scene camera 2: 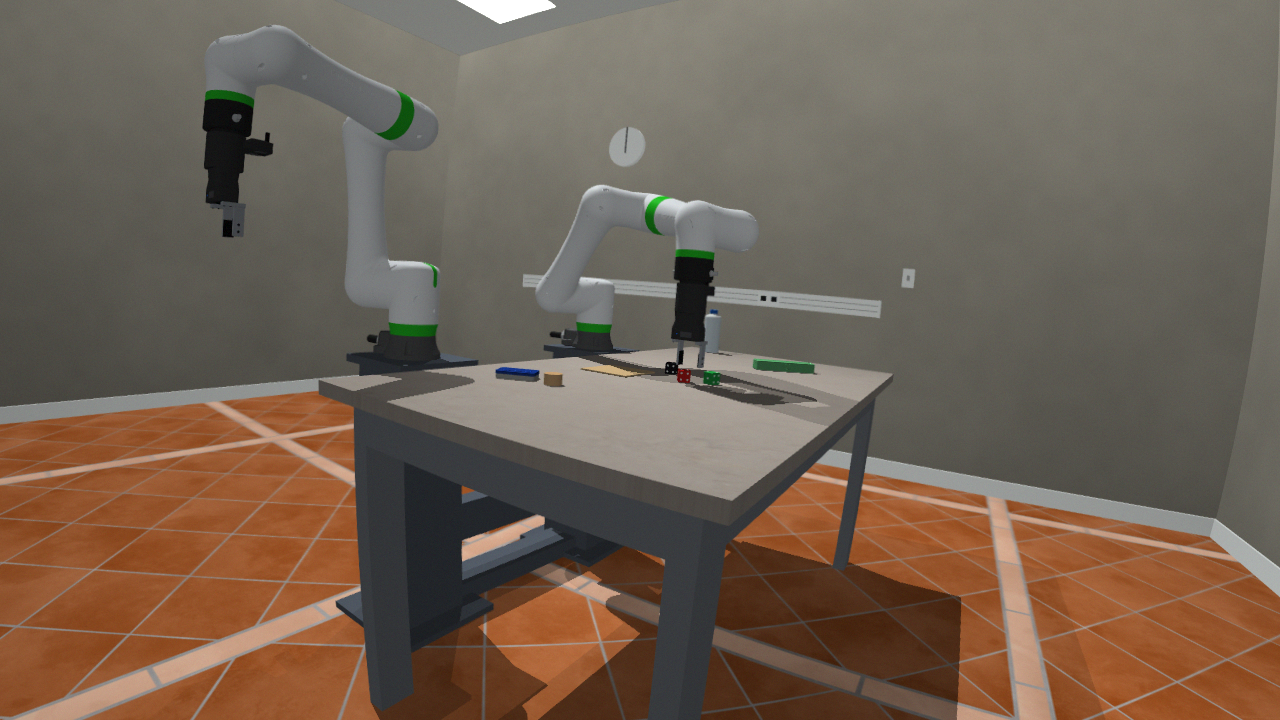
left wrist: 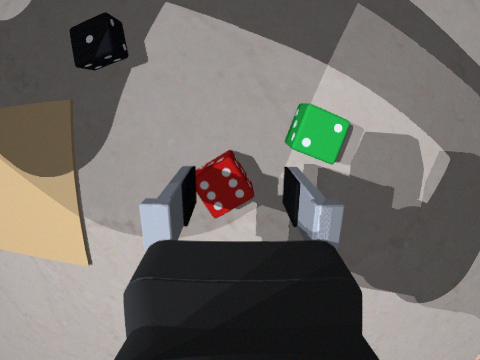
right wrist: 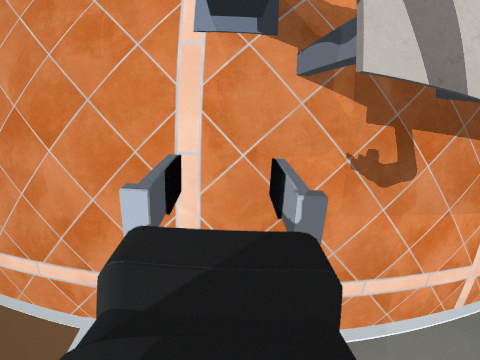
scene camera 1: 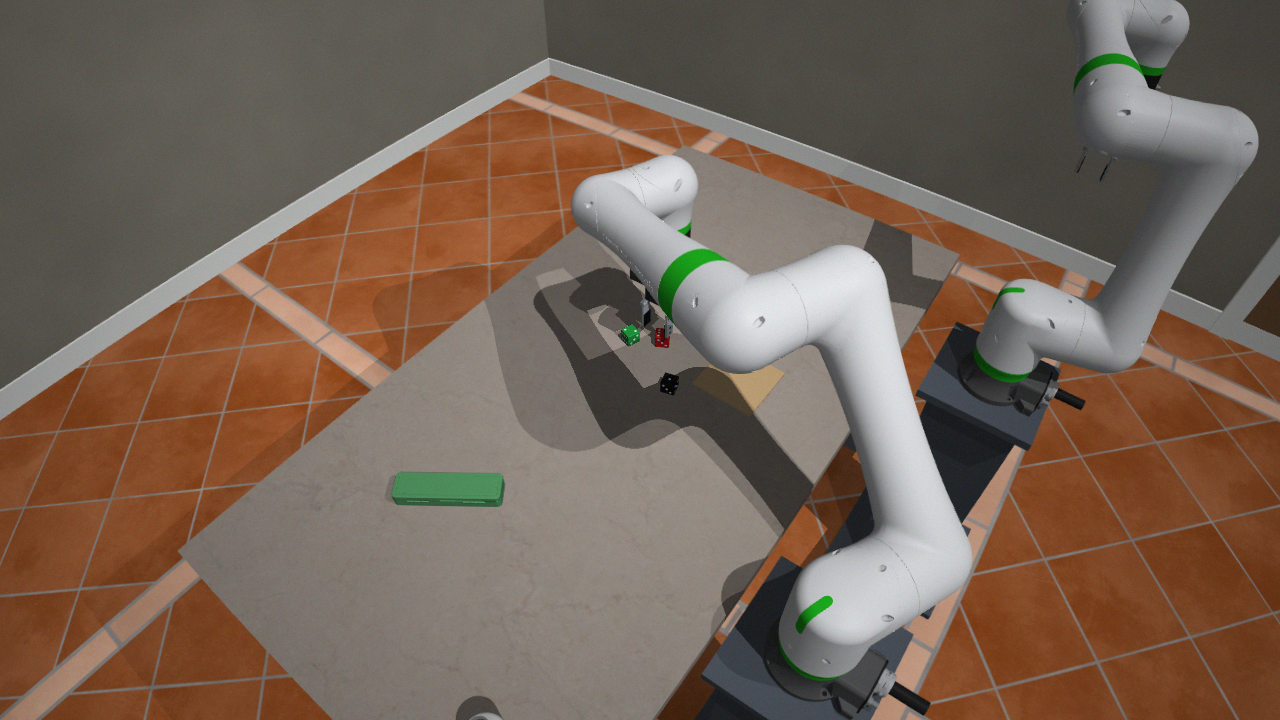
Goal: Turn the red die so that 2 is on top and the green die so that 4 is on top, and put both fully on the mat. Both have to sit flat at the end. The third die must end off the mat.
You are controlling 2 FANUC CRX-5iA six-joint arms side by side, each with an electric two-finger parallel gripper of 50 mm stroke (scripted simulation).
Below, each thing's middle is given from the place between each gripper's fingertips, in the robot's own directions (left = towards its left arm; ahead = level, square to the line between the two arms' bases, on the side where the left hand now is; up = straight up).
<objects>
Right now the red die (left wrist: 222, 184) is 4 cm below my left hand (scene camera 2: 689, 366), 1 cm to the right of it and 1 cm behind it. Also, from my left hand: tan mat (scene camera 1: 745, 392) (20 cm behind, 6 cm below, 3 cm to the right); then green die (left wrist: 318, 133) (5 cm ahead, 4 cm below, 3 cm to the left); then black die (left wrist: 98, 42) (10 cm behind, 8 cm to the left, 4 cm below).
The tan mat lies 83 cm to the left of my right hand (scene camera 2: 232, 236), 39 cm ahead of it and 29 cm below it. Also, from my right hand: red die: 85 cm to the left, 57 cm ahead, 27 cm below; then green die: 89 cm to the left, 63 cm ahead, 27 cm below; then black die: 94 cm to the left, 48 cm ahead, 27 cm below.
</objects>
